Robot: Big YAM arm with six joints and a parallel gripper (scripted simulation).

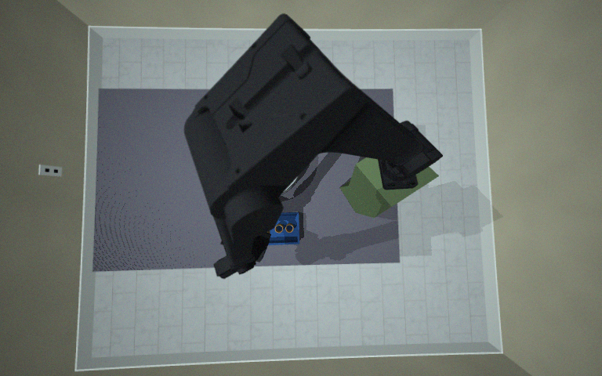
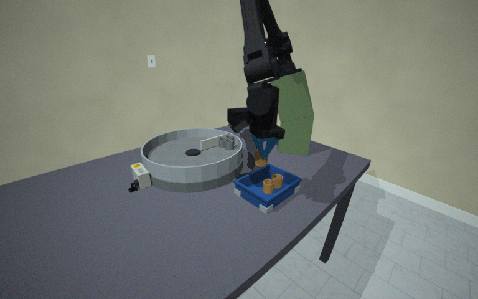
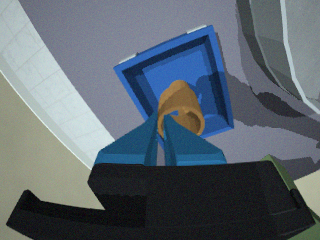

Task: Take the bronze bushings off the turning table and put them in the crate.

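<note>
Right now my hand is 140 mm above the blue crate, 60 mm past it and 10 mm to the left of it. From my hand the other things lie so: grey turning table (370 mm to the right, 110 mm below, 20 mm ahead).
</note>
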